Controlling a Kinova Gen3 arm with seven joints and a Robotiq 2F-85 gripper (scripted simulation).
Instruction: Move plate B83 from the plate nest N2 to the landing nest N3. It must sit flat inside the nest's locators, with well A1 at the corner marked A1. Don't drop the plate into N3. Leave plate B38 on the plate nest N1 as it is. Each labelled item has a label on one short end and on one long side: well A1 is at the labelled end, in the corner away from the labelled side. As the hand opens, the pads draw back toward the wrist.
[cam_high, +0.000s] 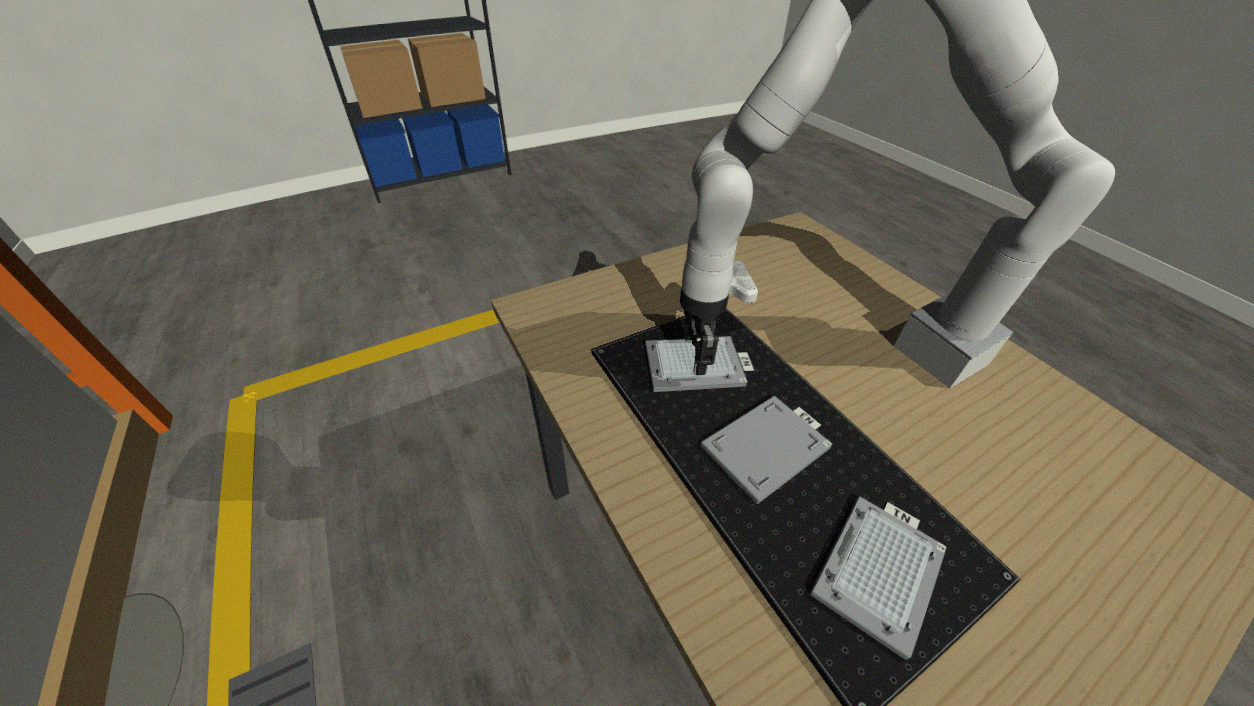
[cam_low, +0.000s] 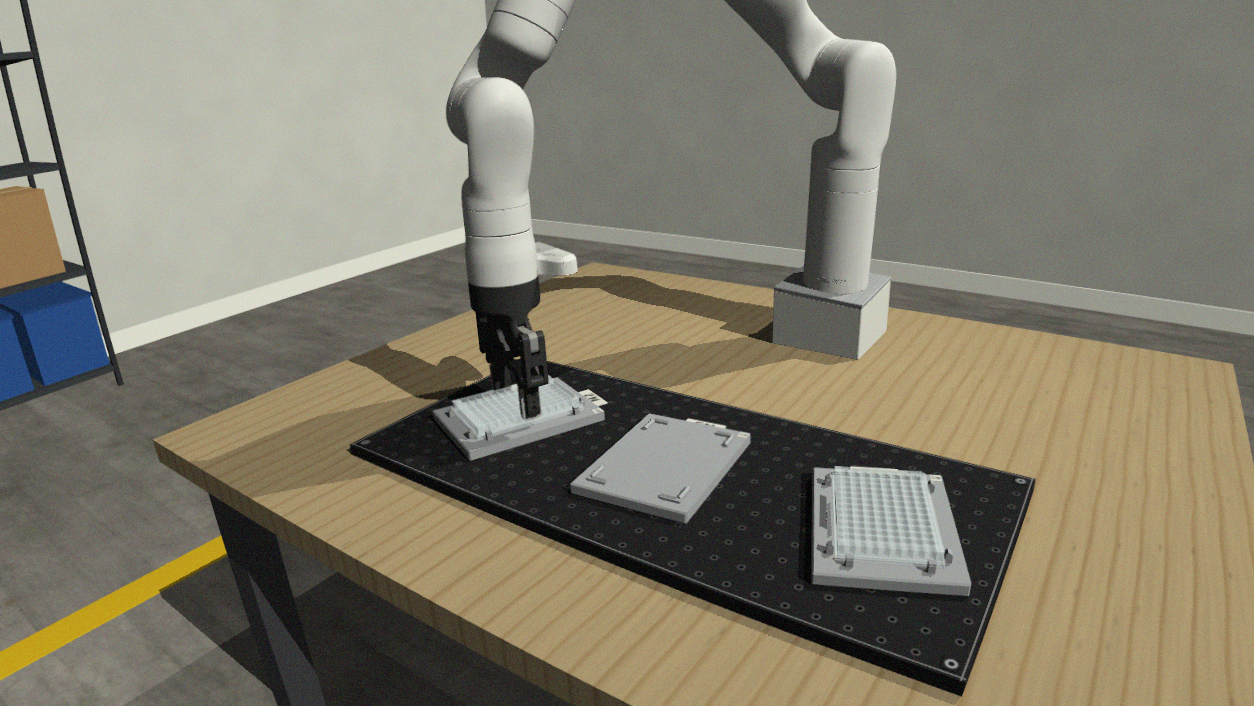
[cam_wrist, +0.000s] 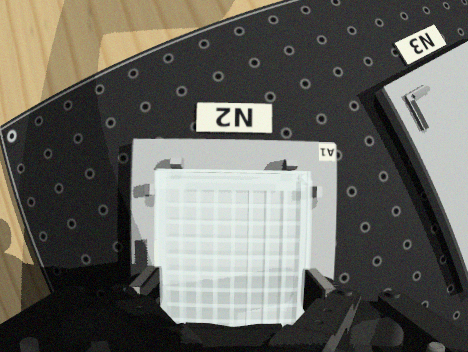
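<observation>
The nest N2 lies 2 cm below my hand. Round my hand: A1 mark: 3 cm behind, 26 cm to the left, 2 cm below; then N3 label: 5 cm behind, 21 cm to the left, 3 cm below; then nest N3: 4 cm ahead, 20 cm to the left, 2 cm below.
</observation>
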